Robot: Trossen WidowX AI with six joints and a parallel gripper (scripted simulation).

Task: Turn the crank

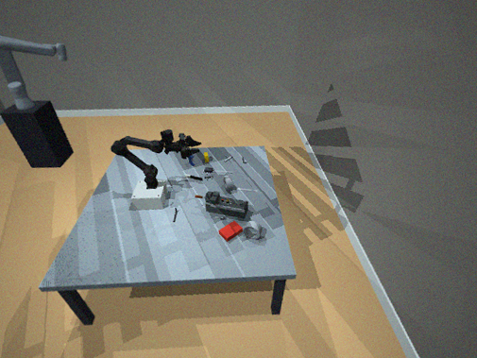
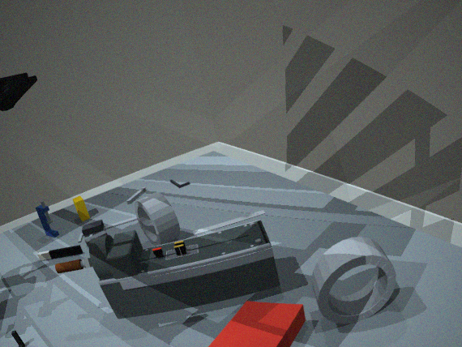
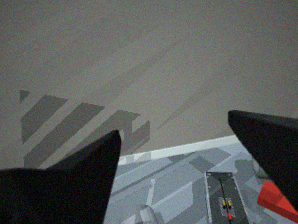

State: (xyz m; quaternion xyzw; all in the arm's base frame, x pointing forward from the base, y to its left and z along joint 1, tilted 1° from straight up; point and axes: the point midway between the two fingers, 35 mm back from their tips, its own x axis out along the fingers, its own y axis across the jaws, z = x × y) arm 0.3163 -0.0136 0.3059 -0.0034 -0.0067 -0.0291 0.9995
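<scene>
My gripper tip is 32 cm above the red pointer, 12 cm to the left of it and 12 cm short of it. From my gripper tip the other things lie so: brown handle (30 cm below, 11 cm to the right, 3 cm behind); yellow block (46 cm to the left, 38 cm below, 3 cm behind); blue clamp (41 cm to the left, 35 cm below, 14 cm behind).
</scene>
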